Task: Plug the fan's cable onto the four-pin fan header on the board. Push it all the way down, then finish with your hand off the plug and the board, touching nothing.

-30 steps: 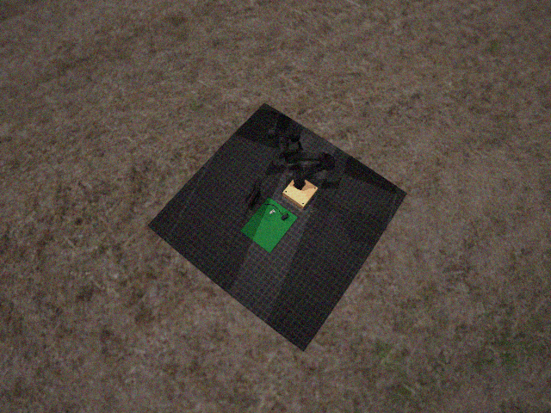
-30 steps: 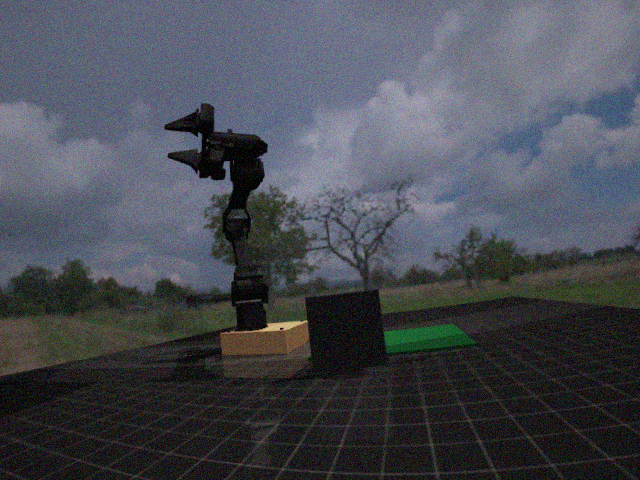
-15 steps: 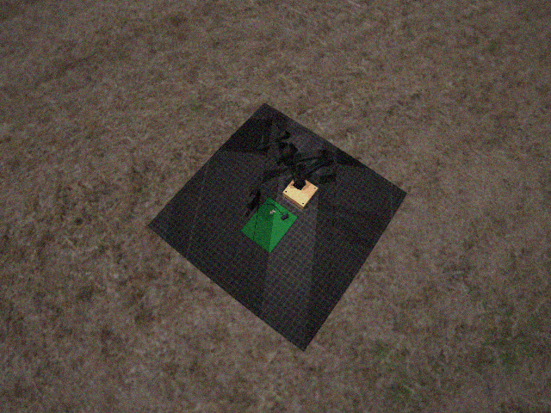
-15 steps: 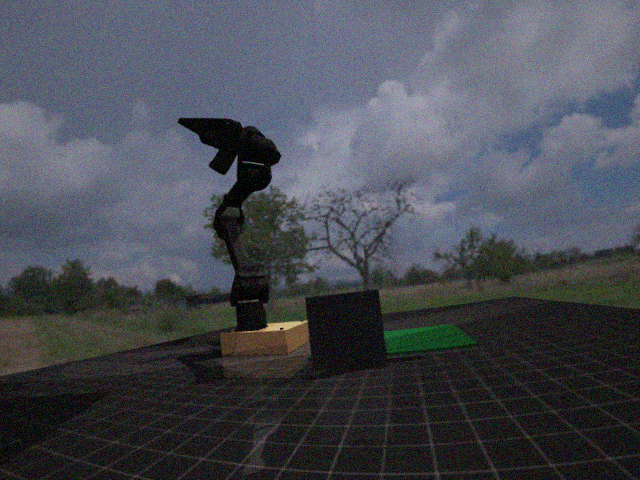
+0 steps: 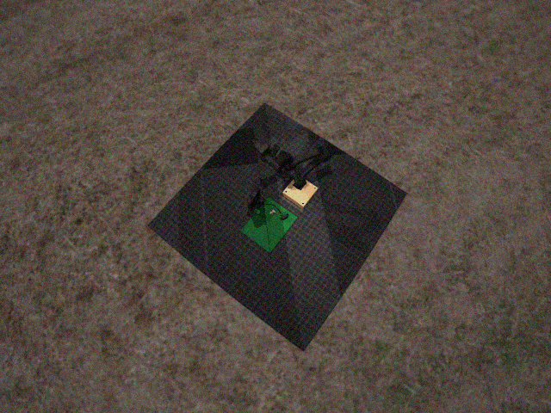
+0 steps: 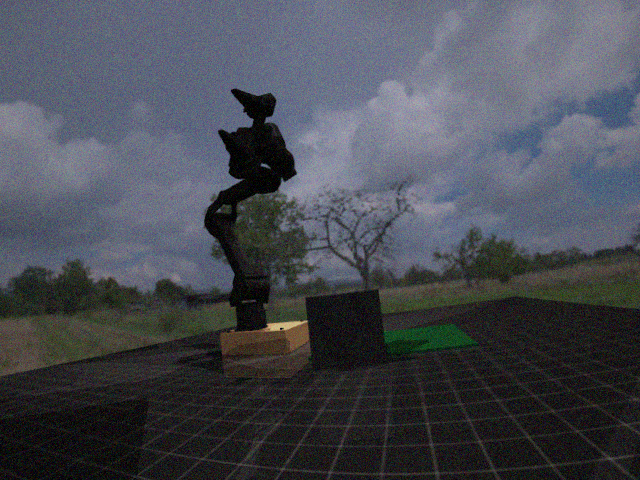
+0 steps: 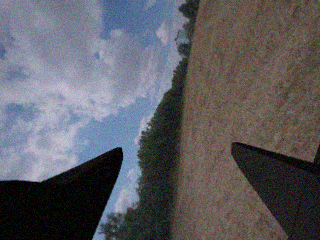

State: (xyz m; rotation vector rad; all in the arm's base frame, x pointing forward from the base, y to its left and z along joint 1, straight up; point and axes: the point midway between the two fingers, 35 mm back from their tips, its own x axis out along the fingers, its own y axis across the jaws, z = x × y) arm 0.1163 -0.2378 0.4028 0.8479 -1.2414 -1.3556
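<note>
Right now my gripper tip is 140 mm short of the black fan plug, 310 mm to the right of it and 440 mm above it. Also, from my gripper tip: pale four-pin fan header (150 mm ahead, 220 mm to the left, 460 mm below); black fan (150 mm ahead, 90 mm to the left, 400 mm below); green board (230 mm ahead, 250 mm to the left, 470 mm below).
</note>
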